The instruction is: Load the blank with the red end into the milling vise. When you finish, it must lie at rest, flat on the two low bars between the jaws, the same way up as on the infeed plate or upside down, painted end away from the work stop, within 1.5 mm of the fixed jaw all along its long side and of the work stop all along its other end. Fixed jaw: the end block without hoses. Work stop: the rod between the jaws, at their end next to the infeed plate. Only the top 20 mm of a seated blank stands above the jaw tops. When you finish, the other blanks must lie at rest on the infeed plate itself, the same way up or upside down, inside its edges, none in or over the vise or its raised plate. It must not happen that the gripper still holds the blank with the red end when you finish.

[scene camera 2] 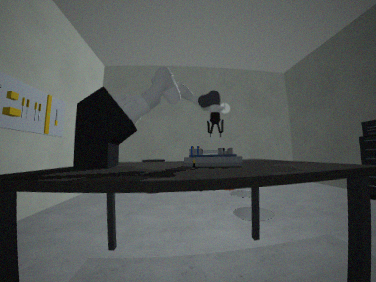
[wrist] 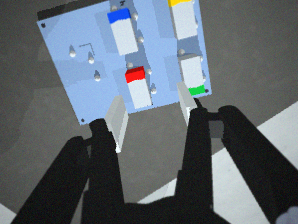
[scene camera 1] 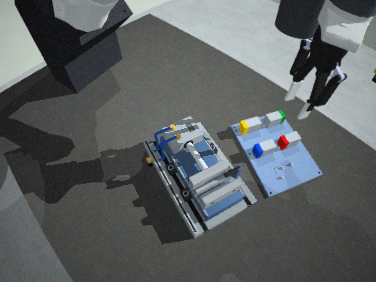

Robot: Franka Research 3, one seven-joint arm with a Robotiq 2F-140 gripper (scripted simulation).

same spot on light blue infeed plate: [scene camera 1: 304,168] = [wrist: 90,99]
